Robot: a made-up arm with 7 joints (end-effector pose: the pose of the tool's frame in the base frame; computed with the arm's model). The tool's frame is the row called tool.
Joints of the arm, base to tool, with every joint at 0 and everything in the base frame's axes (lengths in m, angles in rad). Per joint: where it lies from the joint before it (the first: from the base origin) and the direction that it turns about. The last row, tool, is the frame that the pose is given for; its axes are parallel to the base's.
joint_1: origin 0.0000 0.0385 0.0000 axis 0 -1 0
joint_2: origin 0.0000 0.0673 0.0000 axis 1 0 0
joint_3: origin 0.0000 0.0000 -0.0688 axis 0 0 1
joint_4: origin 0.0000 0.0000 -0.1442 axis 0 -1 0
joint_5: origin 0.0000 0.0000 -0.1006 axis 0 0 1
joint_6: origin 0.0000 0.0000 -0.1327 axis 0 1 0
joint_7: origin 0.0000 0.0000 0.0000 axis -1 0 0
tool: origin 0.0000 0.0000 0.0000
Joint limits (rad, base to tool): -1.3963..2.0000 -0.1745..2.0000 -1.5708..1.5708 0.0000..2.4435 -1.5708..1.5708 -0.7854..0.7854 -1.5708..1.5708
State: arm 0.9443 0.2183 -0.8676 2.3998 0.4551 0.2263 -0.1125
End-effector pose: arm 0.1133 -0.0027 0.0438 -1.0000 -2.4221 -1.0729
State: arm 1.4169 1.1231 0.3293 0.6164 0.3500 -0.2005 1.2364
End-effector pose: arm 0.1533 0.4883 0.1054 0.3641 -2.3039 -0.5050
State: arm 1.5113 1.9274 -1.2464 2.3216 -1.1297 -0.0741 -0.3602
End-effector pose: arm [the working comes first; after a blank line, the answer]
Working (the frame after each row of the table, in the pose's form):
after joint_1: 0.0000 0.0385 0.0000 0.0000 -1.5113 0.0000
after joint_2: 0.0000 0.1058 0.0000 1.5016 -0.9827 1.4148
after joint_3: -0.0240 0.1703 0.0014 1.6113 0.0704 0.4854
after joint_4: -0.0742 0.3054 0.0044 1.2824 -1.5928 -1.5145
after joint_5: 0.0163 0.2654 0.0225 -2.2061 0.7509 1.9354
after joint_6: 0.1357 0.2127 0.0464 -2.1212 0.7400 2.0048
after joint_7: 0.1357 0.2127 0.0464 -1.9107 1.0125 1.7135

0.1357 0.2127 0.0464 -1.9107 1.0125 1.7135
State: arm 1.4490 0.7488 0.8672 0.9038 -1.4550 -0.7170 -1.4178
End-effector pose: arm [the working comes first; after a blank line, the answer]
Working (the frame after each row of the table, in the pose's form):
after joint_1: 0.0000 0.0385 0.0000 0.0000 -1.4490 0.0000
after joint_2: 0.0000 0.1058 0.0000 0.6108 -1.3757 0.5406
after joint_3: 0.0500 0.1526 -0.0061 -0.0254 -1.6106 1.2238
after joint_4: 0.1549 0.2508 -0.0190 0.6048 -2.3668 1.3147
after joint_5: 0.1656 0.3373 0.0312 1.7780 -1.1985 0.5610
after joint_6: 0.1798 0.4514 0.0975 2.0487 -1.6617 -0.1084
after joint_7: 0.1798 0.4514 0.0975 -1.9425 1.2967 -0.9730

0.1798 0.4514 0.0975 -1.9425 1.2967 -0.9730
